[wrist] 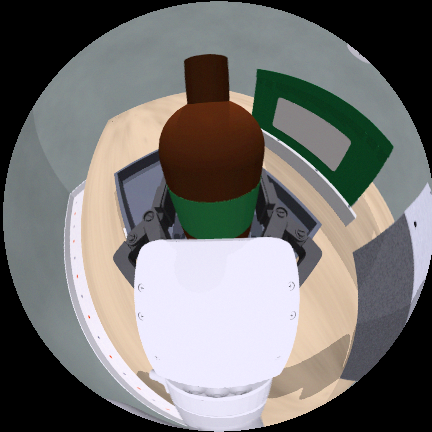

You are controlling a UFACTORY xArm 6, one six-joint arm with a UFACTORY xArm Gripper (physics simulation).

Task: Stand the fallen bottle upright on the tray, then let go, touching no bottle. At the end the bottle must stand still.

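Places are measured from the arm's base along level axes (x back, y right, z up), in millimetres.
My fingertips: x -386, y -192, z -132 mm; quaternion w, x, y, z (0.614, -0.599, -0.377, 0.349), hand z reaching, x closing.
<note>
Behind a point stands the place of what it marks.
A brown bottle (212, 155) @(z -75, x -351, y -212 mm) with a green band stands out between the fingers of my gripper (214, 179) @(z -132, x -386, y -192 mm) in the middle of the wrist view, its neck toward the top of the view. The gripper is shut on the bottle around the green band. The blue-grey tray (142, 192) @(z -182, x -461, y -270 mm) shows behind and below the bottle, on both sides of it. The bottle's base and the fingertips are hidden by the bottle and the white gripper body, so I cannot tell whether the base touches the tray.
A green frame with a grey panel (312, 132) @(z -103, x -399, y -6 mm) stands at the upper right, behind a grey rail (345, 212) @(z -168, x -273, y -9 mm). A dark grey mat or panel (382, 300) lies at the right. A white strip with small dots (82, 282) runs along the left edge of the wooden table (107, 240) @(z -187, x -416, y -345 mm).
</note>
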